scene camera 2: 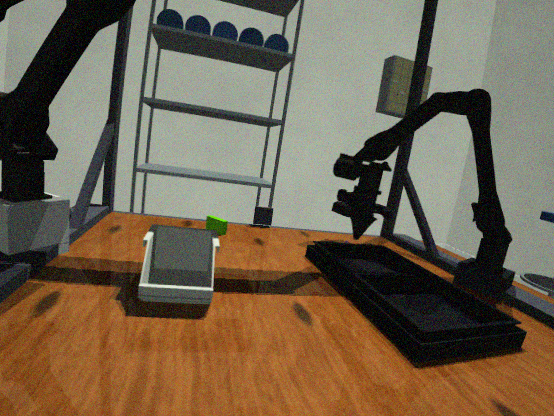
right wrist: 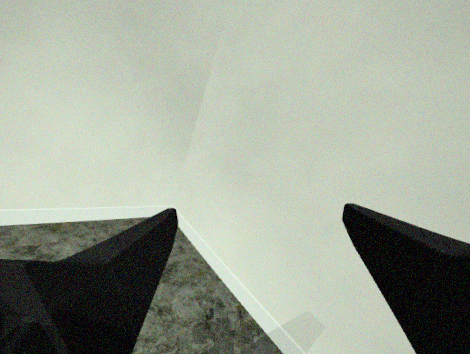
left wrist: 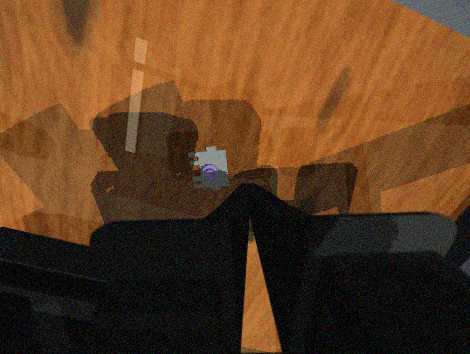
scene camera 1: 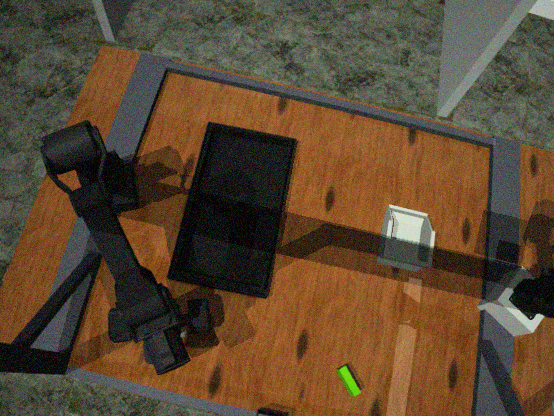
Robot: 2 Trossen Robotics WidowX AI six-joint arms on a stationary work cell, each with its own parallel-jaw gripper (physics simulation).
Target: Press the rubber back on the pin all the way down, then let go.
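Frame: origin at the left arm's base, x ahead, y left, z up, level; millimetres.
Where they show: left gripper, fingertip midpoint: (scene camera 2: 355, 239) (left wrist: 247, 190); right gripper, fingertip midpoint: (right wrist: 259, 214); left arm's base, link origin: (scene camera 2: 487, 267) (scene camera 1: 109, 184); right arm's base, link origin: (scene camera 2: 22, 196) (scene camera 1: 527, 299).
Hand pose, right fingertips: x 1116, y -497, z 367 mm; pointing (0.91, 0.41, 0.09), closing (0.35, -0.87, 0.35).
Things, the pixels of their top centre, and the offset from my right fingertips. "*": a spot on its surface instead.
- pin, top centre: (left wrist: 207, 173) dx -1020, dy +166, dz -405 mm
- black two-part tray, surface spot: (scene camera 2: 470, 345) (scene camera 1: 258, 133) * dx -769, dy +575, dz -399 mm
- whitish bin, surface spot: (scene camera 2: 175, 295) * dx -480, dy +313, dz -393 mm
- bright green block, top centre: (scene camera 1: 350, 380) (scene camera 2: 217, 218) dx -709, dy -6, dz -380 mm
The pin (left wrist: 218, 156) is a small light grey plate with jagged edges, lying on the wooden table just beyond my left fingertips in the left wrist view. Its rubber back (left wrist: 210, 172) shows as a small purple round piece on the plate; how deep it sits cannot be told. My left gripper (scene camera 2: 357, 236) (left wrist: 247, 190) is shut and empty, pointing down. Its tips are up and right of the pin's apparent place or overlap near it; the exact height gap cannot be judged. My right gripper (right wrist: 259, 214) is open and empty, facing the wall, away from the pin.
A black two-part tray (scene camera 1: 253, 133) (scene camera 2: 470, 345) lies beside the left arm. A whitish bin (scene camera 1: 405, 260) (scene camera 2: 175, 295) stands farther across the table. A bright green block (scene camera 1: 349, 381) (scene camera 2: 216, 225) rests near one edge. A shelf rack (scene camera 2: 220, 50) stands beyond the table.
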